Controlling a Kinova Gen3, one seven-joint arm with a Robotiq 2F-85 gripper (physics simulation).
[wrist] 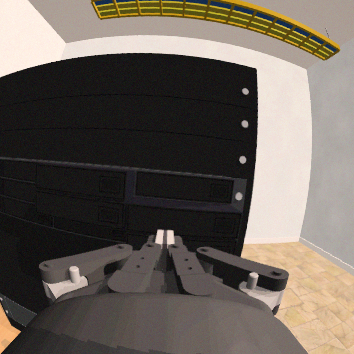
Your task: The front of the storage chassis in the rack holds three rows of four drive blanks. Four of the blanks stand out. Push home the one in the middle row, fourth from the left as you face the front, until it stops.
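Frame: origin at the arm's base, x ahead, y left, z up, level; metres.
Seen in the pictures: gripper, fingertip midpoint: [164, 239].
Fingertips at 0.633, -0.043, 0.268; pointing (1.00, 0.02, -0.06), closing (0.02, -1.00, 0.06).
A point is followed by its place in that frame, as x, y, z.
The black storage chassis [131, 186] @(0.666, -0.003, 0.309) sits in the rack, its front seen at an angle. In the top row, the fourth blank [175, 188] @(0.675, -0.050, 0.310) lies recessed inside its frame. Below it, the middle-row fourth blank [182, 218] @(0.640, -0.058, 0.288) stands out past the frame. The third blanks of the top row [75, 181] @(0.639, 0.048, 0.311) and the middle row [75, 209] @(0.639, 0.048, 0.283) also show. The bottom row's right end is dark and mostly hidden behind the gripper. My gripper [164, 239] @(0.633, -0.043, 0.268) is shut and empty. Its pale tips overlap the lower edge of the middle-row fourth blank in view; whether they touch it I cannot tell.
Black panels [125, 112] @(0.689, 0.018, 0.393) with round pale screws at the right fill the rack above the chassis. The rack's right edge stands before a white wall [282, 150]. A yellow cable tray [210, 15] hangs overhead. Tiled floor [310, 285] shows at the lower right.
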